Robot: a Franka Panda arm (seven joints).
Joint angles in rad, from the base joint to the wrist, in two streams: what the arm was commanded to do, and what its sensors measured. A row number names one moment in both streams.
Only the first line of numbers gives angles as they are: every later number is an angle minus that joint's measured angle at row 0.
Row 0, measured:
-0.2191 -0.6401 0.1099 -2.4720 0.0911 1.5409 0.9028
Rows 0 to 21, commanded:
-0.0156 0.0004 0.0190 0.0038 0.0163 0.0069 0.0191
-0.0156 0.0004 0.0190 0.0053 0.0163 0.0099 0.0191
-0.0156 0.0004 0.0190 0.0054 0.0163 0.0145 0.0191
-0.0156 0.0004 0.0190 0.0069 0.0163 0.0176 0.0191
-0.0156 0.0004 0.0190 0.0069 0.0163 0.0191 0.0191
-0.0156 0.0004 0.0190 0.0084 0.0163 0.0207 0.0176
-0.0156 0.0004 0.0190 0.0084 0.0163 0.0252 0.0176
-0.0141 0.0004 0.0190 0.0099 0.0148 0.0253 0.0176
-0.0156 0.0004 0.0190 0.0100 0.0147 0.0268 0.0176
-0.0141 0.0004 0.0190 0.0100 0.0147 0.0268 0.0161
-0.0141 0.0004 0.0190 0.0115 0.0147 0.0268 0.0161
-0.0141 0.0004 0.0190 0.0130 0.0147 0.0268 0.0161
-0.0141 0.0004 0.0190 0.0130 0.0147 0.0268 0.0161
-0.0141 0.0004 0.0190 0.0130 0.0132 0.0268 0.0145
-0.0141 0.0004 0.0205 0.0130 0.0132 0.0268 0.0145
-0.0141 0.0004 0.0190 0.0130 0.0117 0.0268 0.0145
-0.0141 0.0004 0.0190 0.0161 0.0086 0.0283 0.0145
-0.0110 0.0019 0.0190 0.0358 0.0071 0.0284 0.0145
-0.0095 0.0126 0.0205 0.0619 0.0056 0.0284 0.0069
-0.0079 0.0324 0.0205 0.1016 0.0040 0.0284 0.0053
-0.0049 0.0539 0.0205 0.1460 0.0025 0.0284 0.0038
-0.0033 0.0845 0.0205 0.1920 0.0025 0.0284 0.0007
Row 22, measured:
0.0003 0.0058 0.0036 0.0601 0.0000 0.0249 -0.0002
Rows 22 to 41, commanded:
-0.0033 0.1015 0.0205 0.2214 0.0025 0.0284 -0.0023
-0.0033 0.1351 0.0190 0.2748 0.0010 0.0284 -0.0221
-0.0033 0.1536 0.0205 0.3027 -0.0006 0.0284 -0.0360
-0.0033 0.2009 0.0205 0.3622 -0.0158 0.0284 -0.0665
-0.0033 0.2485 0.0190 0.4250 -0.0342 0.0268 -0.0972
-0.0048 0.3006 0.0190 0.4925 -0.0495 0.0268 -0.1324
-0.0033 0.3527 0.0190 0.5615 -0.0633 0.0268 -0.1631
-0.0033 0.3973 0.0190 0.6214 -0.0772 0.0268 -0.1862
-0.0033 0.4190 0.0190 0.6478 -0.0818 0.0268 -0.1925
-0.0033 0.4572 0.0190 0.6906 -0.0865 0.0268 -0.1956
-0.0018 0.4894 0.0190 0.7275 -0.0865 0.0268 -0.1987
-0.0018 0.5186 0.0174 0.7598 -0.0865 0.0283 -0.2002
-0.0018 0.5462 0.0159 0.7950 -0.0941 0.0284 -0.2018
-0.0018 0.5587 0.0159 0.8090 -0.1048 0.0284 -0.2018
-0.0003 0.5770 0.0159 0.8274 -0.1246 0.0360 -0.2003
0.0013 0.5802 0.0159 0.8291 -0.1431 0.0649 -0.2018
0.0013 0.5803 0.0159 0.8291 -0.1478 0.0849 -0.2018
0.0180 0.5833 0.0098 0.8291 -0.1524 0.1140 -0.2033
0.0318 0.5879 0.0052 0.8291 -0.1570 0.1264 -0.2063
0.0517 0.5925 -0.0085 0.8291 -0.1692 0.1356 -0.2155
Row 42, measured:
0.0077 0.5763 0.0072 0.8048 -0.1285 0.0991 -0.1870
